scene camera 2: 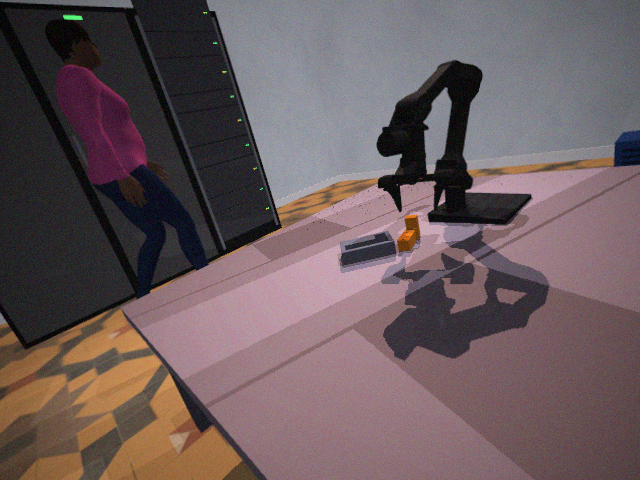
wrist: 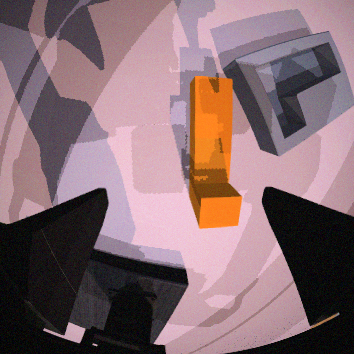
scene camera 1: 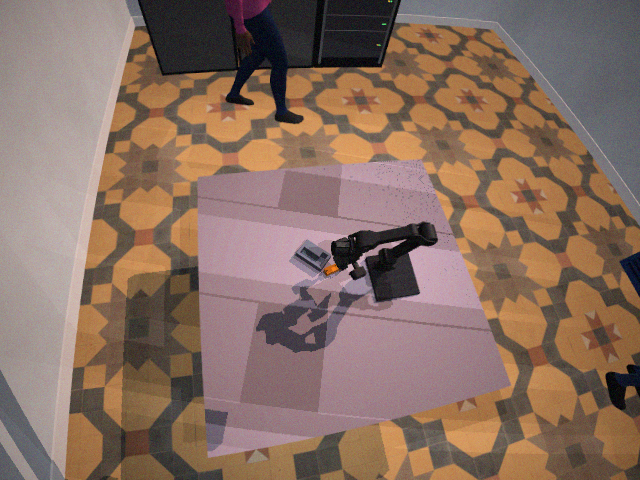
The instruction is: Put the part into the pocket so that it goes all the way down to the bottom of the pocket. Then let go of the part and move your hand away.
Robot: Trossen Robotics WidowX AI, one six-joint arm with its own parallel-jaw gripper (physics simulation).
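Frame: origin at the arm's base, x left, y ahead, z down, level; centimetres.
Seen in the pictures: gripper, between the fingertips: (scene camera 2: pixel 417 211) (wrist: pixel 186 195) (scene camera 1: pixel 344 265); arm's base, origin of its link: (scene camera 2: pixel 455 207) (wrist: pixel 132 304) (scene camera 1: pixel 382 265).
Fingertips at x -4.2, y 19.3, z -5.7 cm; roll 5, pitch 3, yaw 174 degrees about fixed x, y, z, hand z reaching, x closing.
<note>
Offsets run from my fingertips to a thing's middle. "*": to the spot under its first point. Level surfaces: height alone.
The orange L-shaped part {dz +5.1, dx -2.5, dy +2.3 cm} (scene camera 1: pixel 330 269) (scene camera 2: pixel 407 240) (wrist: pixel 211 125) rests on the table beside the grey block. Its long leg lies flat and its short leg stands up at the end nearer the robot base. The grey block {dz +6.3, dx -11.7, dy +9.8 cm} (scene camera 2: pixel 368 254) (wrist: pixel 322 102) has an L-shaped pocket {* dz +6.3, dx -10.9, dy +6.1 cm} (wrist: pixel 292 117) in its top, with no part in it. In the wrist view the block is at the upper right, a small gap from the part. My gripper (scene camera 2: pixel 418 209) (wrist: pixel 186 195) is open and empty above the part. Its fingertips stand on either side of the short leg in the wrist view, touching nothing.
The robot's black base plate (scene camera 1: pixel 395 284) (scene camera 2: pixel 488 206) is on the pink table {dz +8.1 cm} (scene camera 1: pixel 361 361) (scene camera 2: pixel 310 413), on the side of the part away from the block. The arm's shadow falls across the table. A person in pink (scene camera 1: pixel 276 56) (scene camera 2: pixel 103 124) stands beyond the table by dark cabinets.
</note>
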